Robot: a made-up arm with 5 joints. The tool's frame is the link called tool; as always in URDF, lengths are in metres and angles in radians. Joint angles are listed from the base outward. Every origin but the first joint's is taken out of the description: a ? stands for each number. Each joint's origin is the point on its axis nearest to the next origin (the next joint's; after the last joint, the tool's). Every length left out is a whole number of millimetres.
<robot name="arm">
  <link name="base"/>
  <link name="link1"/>
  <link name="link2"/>
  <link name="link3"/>
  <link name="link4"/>
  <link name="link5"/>
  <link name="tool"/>
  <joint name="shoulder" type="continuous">
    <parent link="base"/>
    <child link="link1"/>
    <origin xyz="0.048 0 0.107" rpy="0 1.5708 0"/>
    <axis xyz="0 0 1"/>
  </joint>
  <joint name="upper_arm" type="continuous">
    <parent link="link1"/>
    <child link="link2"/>
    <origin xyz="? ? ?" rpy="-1.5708 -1.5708 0"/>
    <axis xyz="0 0 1"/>
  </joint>
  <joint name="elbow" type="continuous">
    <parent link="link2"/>
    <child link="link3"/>
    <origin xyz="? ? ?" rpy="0 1.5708 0"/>
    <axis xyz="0 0 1"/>
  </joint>
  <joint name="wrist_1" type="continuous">
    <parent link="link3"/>
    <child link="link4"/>
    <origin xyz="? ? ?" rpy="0 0 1.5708"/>
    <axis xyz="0 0 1"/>
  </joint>
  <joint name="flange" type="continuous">
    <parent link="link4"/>
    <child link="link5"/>
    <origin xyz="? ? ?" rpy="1.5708 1.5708 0"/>
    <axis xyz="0 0 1"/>
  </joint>
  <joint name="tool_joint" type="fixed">
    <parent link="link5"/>
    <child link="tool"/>
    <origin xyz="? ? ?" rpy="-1.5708 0 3.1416"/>
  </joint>
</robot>
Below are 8 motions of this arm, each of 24 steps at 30 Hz.
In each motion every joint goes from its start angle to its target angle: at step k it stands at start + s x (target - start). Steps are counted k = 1, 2, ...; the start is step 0. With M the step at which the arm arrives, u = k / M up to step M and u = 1 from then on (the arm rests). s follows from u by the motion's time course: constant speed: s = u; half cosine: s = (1 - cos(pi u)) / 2; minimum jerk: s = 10 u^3 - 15 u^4 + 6 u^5.
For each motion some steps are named. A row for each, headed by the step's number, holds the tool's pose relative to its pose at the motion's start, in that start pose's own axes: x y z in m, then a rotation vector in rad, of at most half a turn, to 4 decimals.
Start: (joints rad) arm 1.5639 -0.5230 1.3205 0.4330 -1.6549
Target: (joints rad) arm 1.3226 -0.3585 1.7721 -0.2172 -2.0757
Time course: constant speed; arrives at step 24
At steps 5, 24:
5: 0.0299 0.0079 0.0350 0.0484 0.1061 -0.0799
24: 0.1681 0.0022 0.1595 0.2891 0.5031 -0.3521

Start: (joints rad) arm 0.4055 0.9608 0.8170 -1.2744 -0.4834
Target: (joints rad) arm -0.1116 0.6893 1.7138 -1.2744 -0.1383
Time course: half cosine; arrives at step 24
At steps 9, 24:
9: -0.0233 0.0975 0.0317 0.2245 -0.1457 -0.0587
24: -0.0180 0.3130 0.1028 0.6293 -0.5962 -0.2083

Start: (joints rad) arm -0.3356 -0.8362 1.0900 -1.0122 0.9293
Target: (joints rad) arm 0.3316 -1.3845 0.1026 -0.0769 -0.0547
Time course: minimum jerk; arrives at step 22
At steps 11, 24:
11: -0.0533 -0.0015 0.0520 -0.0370 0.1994 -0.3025
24: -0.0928 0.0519 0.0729 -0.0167 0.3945 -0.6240

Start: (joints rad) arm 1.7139 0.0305 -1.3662 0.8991 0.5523
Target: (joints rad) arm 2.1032 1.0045 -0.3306 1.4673 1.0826
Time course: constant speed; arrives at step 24
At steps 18, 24:
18: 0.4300 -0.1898 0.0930 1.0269 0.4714 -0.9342
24: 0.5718 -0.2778 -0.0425 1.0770 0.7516 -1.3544

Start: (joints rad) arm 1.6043 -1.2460 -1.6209 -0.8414 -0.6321
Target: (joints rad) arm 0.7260 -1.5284 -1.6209 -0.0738 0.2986
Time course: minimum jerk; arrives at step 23
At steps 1, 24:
1: 0.0001 0.0001 0.0001 0.0007 -0.0009 -0.0003
24: 0.1062 0.0388 0.2045 0.7141 -1.5032 -0.6096

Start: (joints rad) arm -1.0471 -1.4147 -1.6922 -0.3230 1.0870
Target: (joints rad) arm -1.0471 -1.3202 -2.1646 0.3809 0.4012
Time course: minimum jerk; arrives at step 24
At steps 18, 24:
18: 0.0394 0.0357 0.0875 0.2067 0.5839 -0.0902
24: 0.0458 0.0376 0.0978 0.2351 0.6517 -0.0924

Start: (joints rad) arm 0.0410 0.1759 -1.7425 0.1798 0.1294
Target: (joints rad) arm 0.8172 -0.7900 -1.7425 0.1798 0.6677
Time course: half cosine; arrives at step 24
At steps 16, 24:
16: 0.0669 0.3040 -0.0619 0.3245 -0.2706 -0.8586
24: 0.1182 0.3786 -0.0315 0.3520 -0.2365 -1.1436

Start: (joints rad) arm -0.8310 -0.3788 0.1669 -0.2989 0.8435
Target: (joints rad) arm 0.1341 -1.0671 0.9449 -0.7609 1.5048
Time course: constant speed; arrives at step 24
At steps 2, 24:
2: -0.0061 -0.0128 -0.0066 0.0351 -0.1082 -0.1014
24: -0.0636 -0.1007 -0.0679 -0.2120 -1.2372 -1.2689

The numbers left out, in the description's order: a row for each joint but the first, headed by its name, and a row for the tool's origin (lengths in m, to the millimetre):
upper_arm: -0.163 -0.115 0
elbow: -0.167 -0.272 0
wrist_1: 0.017 -0.062 0
flange: 0.07 0.215 0
tool: 0.109 0.048 0

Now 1 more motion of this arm.
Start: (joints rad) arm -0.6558 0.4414 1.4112 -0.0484 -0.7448
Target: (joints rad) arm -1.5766 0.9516 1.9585 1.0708 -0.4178
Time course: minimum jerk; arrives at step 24
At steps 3, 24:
3: 0.0053 0.0060 -0.0013 0.0161 -0.0099 0.0022
24: 0.3454 0.0849 -0.1363 0.7686 -1.0747 0.4622

